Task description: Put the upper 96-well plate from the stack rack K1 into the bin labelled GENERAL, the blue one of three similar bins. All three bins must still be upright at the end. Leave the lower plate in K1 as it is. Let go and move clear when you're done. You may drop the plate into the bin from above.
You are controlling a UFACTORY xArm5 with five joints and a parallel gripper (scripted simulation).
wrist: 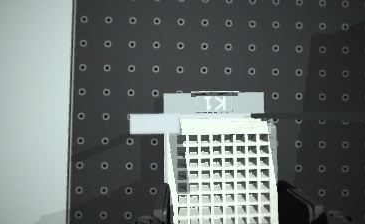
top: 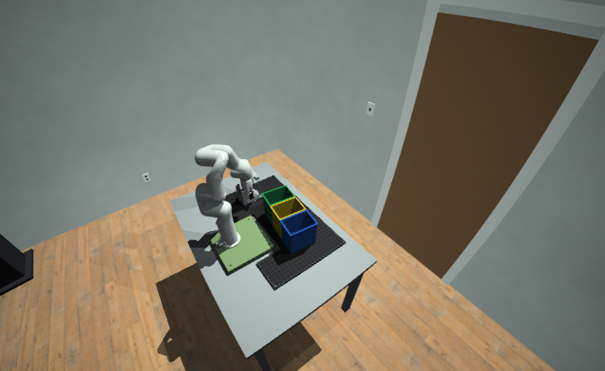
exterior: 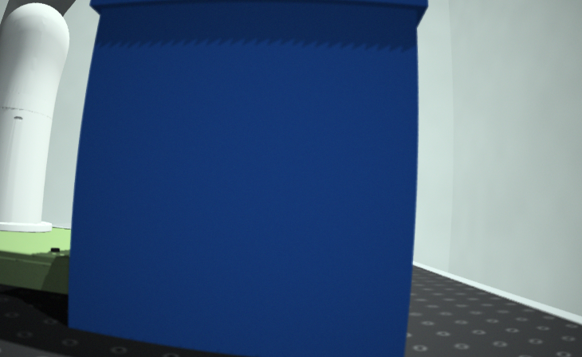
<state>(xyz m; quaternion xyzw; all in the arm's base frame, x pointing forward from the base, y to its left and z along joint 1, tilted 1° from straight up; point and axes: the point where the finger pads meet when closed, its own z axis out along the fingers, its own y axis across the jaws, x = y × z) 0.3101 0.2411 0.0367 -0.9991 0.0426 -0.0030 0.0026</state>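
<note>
Now: hand 10 mm above the white 96-well plate. The rest, counted from my hand: blue bin 10 mm ahead, 520 mm to the right, 40 mm above; yellow bin 40 mm ahead, 400 mm to the right, 40 mm above; green bin 70 mm ahead, 270 mm to the right, 40 mm above.
</note>
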